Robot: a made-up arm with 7 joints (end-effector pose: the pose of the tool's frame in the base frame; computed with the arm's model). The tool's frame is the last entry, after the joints. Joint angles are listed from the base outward.
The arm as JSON. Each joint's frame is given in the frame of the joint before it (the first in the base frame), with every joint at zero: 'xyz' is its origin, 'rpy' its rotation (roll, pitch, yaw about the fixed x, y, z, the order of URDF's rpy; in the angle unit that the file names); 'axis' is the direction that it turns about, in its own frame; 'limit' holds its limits. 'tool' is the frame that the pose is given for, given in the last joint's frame.
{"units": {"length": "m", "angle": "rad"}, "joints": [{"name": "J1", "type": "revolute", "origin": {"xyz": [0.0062, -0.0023, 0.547], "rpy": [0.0, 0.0, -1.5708]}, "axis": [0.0, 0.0, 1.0], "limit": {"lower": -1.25, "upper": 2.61}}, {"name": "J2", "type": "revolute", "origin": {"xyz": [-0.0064, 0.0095, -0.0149], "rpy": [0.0, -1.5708, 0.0]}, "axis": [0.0, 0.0, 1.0], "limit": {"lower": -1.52, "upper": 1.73}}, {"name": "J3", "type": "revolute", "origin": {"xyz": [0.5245, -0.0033, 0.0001], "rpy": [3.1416, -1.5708, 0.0]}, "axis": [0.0, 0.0, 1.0], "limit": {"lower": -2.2, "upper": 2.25}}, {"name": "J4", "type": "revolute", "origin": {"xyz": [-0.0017, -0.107, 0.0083], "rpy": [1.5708, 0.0, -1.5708]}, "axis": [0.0, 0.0, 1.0], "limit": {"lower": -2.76, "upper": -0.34}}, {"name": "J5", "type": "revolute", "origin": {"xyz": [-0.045, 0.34, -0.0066], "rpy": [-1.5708, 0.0, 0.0]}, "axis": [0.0, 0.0, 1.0], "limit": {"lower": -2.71, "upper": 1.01}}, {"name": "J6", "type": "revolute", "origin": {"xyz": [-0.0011, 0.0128, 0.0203], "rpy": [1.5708, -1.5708, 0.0]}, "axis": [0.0, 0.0, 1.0], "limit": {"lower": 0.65, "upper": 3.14}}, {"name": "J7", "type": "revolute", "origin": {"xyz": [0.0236, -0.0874, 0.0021], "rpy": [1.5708, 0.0, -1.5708]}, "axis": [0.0, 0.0, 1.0], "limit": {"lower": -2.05, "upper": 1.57}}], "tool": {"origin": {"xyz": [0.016, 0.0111, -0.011], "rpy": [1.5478, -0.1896, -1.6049]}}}
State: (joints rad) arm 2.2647 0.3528 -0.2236 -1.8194 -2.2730 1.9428 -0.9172
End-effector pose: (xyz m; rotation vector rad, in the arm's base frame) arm -0.3590 0.5377 0.7329 0.2472 -0.3596 -0.2006
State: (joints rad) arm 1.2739 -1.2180 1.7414 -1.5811 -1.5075 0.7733 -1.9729
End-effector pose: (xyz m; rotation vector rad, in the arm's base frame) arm -0.6816 -0.3362 0.6581 0.9184 -0.2561 -0.8923
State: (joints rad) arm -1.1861 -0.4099 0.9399 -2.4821 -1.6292 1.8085 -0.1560
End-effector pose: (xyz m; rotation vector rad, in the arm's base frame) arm 0.3984 0.0429 0.7896 0.8915 -0.3896 -2.7766
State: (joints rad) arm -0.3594 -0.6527 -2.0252 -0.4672 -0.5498 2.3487 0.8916
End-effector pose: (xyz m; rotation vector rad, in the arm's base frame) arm -0.6130 0.0484 1.2581 1.7442 -1.7151 1.2378
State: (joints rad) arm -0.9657 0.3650 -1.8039 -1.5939 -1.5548 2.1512 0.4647
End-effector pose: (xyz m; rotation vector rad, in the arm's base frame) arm -0.3286 -0.4495 1.0843 -0.5503 1.9130 1.0964
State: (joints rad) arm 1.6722 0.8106 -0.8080 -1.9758 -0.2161 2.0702 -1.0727
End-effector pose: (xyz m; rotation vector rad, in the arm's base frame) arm 0.3062 0.6656 0.5601 -0.3600 0.8788 -2.3689
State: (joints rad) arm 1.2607 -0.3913 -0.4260 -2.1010 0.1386 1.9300 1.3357
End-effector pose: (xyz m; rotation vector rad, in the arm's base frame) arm 0.3043 0.2050 1.0900 -1.1761 -0.7828 0.8738
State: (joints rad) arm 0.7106 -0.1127 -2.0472 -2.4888 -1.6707 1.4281 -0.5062
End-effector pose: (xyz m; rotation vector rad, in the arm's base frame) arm 0.1132 -0.4090 0.6909 -0.0122 0.0961 1.9948
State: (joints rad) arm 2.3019 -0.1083 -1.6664 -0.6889 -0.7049 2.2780 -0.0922
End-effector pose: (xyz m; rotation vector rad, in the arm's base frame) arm 0.2513 0.1447 1.4597 1.9937 1.8128 -0.2836
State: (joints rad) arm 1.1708 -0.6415 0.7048 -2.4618 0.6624 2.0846 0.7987
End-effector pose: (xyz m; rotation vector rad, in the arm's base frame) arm -0.1771 0.2345 0.9678 -0.6617 -1.7297 1.6991
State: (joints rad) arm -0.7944 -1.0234 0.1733 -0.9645 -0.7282 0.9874 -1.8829
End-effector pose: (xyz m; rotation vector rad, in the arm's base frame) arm -0.2249 0.3774 1.3457 1.6706 0.5372 -2.5879
